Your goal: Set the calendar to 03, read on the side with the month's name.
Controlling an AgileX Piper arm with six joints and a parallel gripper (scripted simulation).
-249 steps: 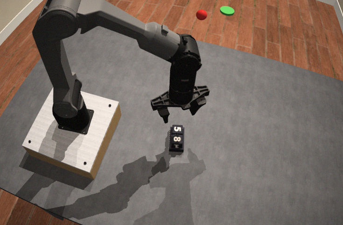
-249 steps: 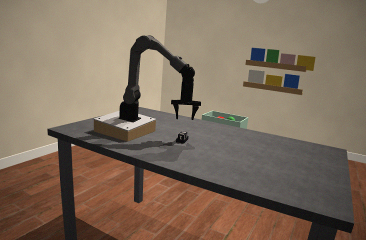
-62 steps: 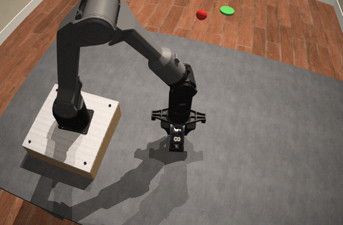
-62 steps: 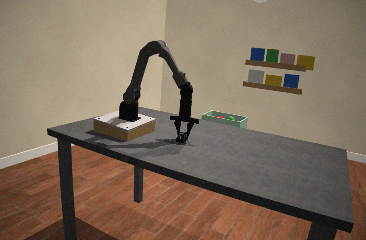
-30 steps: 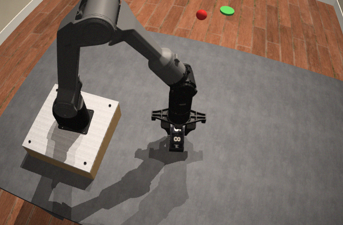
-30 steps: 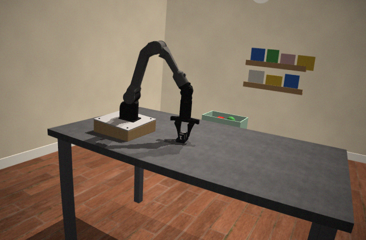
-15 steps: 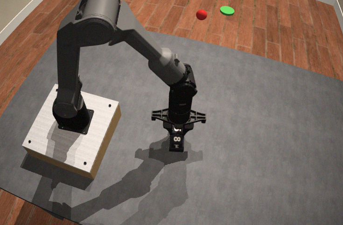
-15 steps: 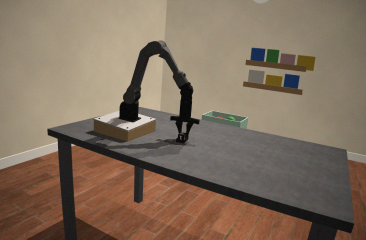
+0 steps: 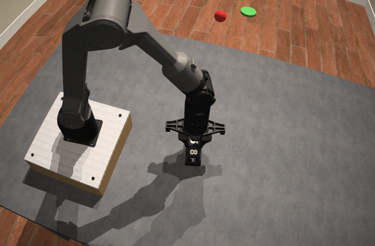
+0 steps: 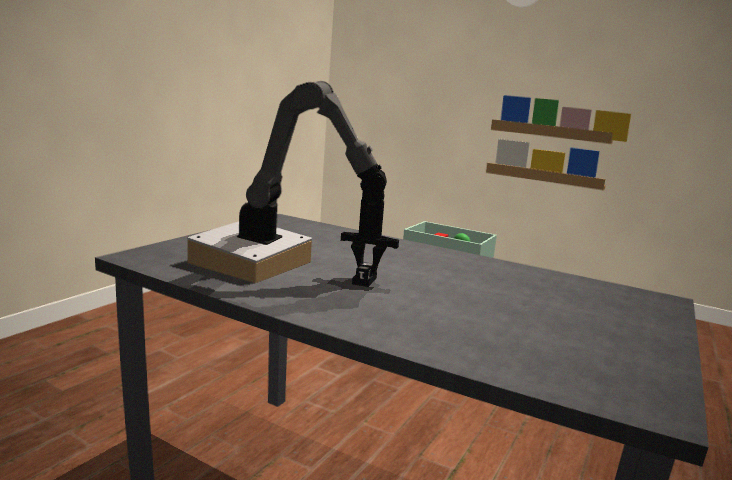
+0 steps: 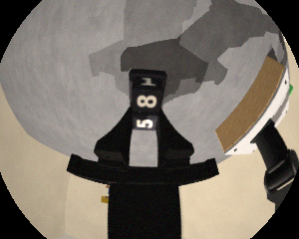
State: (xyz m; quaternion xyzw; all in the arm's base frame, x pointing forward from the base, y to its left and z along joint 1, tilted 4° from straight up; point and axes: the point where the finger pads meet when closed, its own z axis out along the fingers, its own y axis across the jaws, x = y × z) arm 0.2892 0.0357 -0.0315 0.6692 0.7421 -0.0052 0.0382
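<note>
Right now the black cube is right at my hand. The rest, counted from my hand: dark tray (20 mm to the right, 20 mm below).
</note>
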